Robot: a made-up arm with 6 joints. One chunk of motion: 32 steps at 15 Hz.
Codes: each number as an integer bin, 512 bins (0 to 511) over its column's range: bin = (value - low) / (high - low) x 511, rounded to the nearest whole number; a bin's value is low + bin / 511 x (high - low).
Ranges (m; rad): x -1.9..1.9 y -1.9..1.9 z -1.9..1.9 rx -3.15..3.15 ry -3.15..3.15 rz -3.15..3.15
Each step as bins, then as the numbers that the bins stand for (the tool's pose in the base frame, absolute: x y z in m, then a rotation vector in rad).
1 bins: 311 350 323 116 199 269
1 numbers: 0.4127 0.7027 0.5020 -1.7199 -0.6966 0.1664
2 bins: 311 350 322 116 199 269
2 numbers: 0.4127 0.7027 0.4945 -1.7199 -0.6966 0.1664
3 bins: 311 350 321 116 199 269
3 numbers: 0.4127 0.7027 0.4871 -1.7199 -0.6966 0.1664
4 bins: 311 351 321 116 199 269
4 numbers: 0.4127 0.7102 0.4871 -1.7199 -0.6966 0.1664
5 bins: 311 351 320 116 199 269
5 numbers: 0.4127 0.7102 0.4796 -1.7199 -0.6966 0.1664
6 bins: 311 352 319 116 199 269
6 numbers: 0.4127 0.7176 0.4722 -1.7199 -0.6966 0.1664
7 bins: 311 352 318 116 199 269
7 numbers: 0.4127 0.7176 0.4648 -1.7199 -0.6966 0.1664
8 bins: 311 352 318 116 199 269
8 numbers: 0.4127 0.7176 0.4648 -1.7199 -0.6966 0.1664
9 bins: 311 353 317 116 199 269
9 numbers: 0.4127 0.7250 0.4573 -1.7199 -0.6966 0.1664
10 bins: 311 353 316 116 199 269
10 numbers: 0.4127 0.7250 0.4499 -1.7199 -0.6966 0.1664
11 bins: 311 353 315 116 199 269
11 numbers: 0.4127 0.7250 0.4425 -1.7199 -0.6966 0.1664
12 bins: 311 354 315 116 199 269
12 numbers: 0.4127 0.7325 0.4425 -1.7199 -0.6966 0.1664
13 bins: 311 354 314 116 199 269
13 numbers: 0.4127 0.7325 0.4350 -1.7199 -0.6966 0.1664
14 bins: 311 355 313 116 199 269
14 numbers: 0.4127 0.7399 0.4276 -1.7199 -0.6966 0.1664
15 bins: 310 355 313 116 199 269
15 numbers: 0.4053 0.7399 0.4276 -1.7199 -0.6966 0.1664
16 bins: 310 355 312 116 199 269
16 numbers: 0.4053 0.7399 0.4202 -1.7199 -0.6966 0.1664
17 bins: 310 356 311 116 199 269
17 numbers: 0.4053 0.7474 0.4127 -1.7199 -0.6966 0.1664
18 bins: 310 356 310 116 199 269
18 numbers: 0.4053 0.7474 0.4053 -1.7199 -0.6966 0.1664
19 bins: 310 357 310 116 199 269
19 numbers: 0.4053 0.7548 0.4053 -1.7199 -0.6966 0.1664
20 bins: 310 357 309 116 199 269
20 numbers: 0.4053 0.7548 0.3978 -1.7199 -0.6966 0.1664
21 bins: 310 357 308 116 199 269
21 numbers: 0.4053 0.7548 0.3904 -1.7199 -0.6966 0.1664
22 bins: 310 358 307 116 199 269
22 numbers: 0.4053 0.7622 0.3830 -1.7199 -0.6966 0.1664
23 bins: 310 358 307 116 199 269
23 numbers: 0.4053 0.7622 0.3830 -1.7199 -0.6966 0.1664
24 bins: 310 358 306 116 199 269
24 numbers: 0.4053 0.7622 0.3755 -1.7199 -0.6966 0.1664
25 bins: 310 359 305 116 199 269
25 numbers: 0.4053 0.7697 0.3681 -1.7199 -0.6966 0.1664
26 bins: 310 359 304 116 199 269
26 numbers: 0.4053 0.7697 0.3607 -1.7199 -0.6966 0.1664
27 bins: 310 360 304 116 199 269
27 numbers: 0.4053 0.7771 0.3607 -1.7199 -0.6966 0.1664
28 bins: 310 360 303 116 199 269
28 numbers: 0.4053 0.7771 0.3532 -1.7199 -0.6966 0.1664
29 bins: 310 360 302 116 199 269
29 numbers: 0.4053 0.7771 0.3458 -1.7199 -0.6966 0.1664
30 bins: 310 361 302 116 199 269
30 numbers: 0.4053 0.7845 0.3458 -1.7199 -0.6966 0.1664
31 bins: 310 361 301 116 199 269
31 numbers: 0.4053 0.7845 0.3384 -1.7199 -0.6966 0.1664
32 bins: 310 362 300 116 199 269
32 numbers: 0.4053 0.7920 0.3309 -1.7199 -0.6966 0.1664
